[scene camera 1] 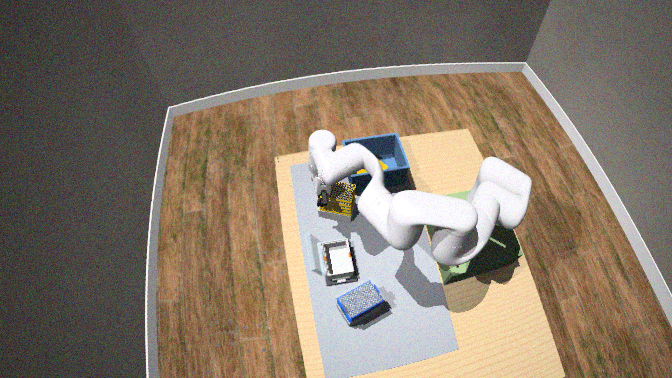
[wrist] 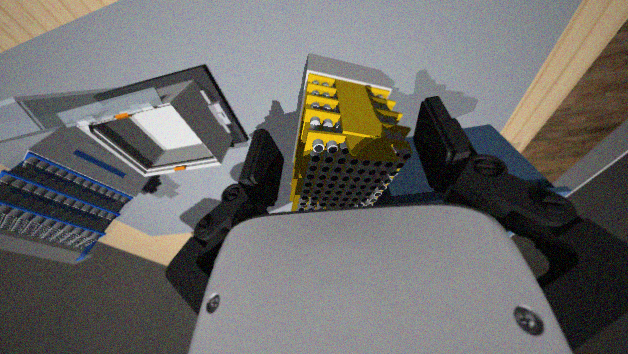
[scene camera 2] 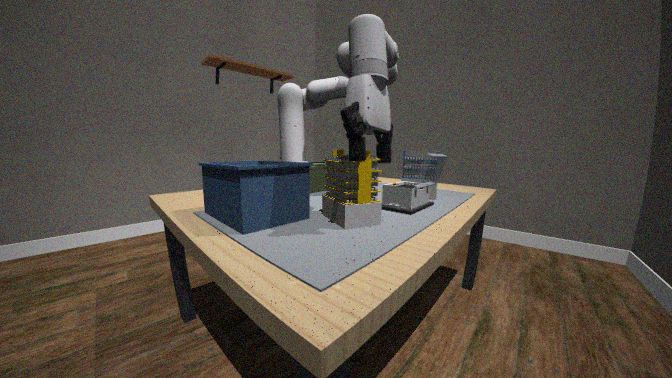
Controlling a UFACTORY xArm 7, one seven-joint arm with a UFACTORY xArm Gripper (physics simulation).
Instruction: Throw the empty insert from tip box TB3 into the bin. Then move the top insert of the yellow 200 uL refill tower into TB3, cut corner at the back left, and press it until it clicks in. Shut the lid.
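My gripper [scene camera 1: 323, 198] [scene camera 2: 370, 151] [wrist: 340, 132] is wide open over the yellow refill tower [scene camera 1: 340, 206] [scene camera 2: 364, 185] [wrist: 357, 107]. In the wrist view its fingers stand on either side of the tower's top, with gaps between; in the scene camera 2 view the tips are about level with the top insert. The tower stands upright on its pale base. Tip box TB3 [scene camera 1: 354, 262] [scene camera 2: 407, 196] [wrist: 200, 130] is open, with a bare white floor and no insert inside. Its clear lid [scene camera 1: 315, 254] is tipped back. A yellow insert [scene camera 1: 375, 167] lies in the blue bin [scene camera 1: 395, 179] [scene camera 2: 255, 195], partly hidden by the arm.
A blue refill tower [scene camera 1: 361, 301] [scene camera 2: 420, 167] [wrist: 60, 200] stands beyond TB3 from the yellow tower. The bin stands close to the yellow tower on its other side. A green block [scene camera 1: 452, 275] is beside the grey mat [scene camera 1: 395, 345] [scene camera 2: 320, 260], under the arm.
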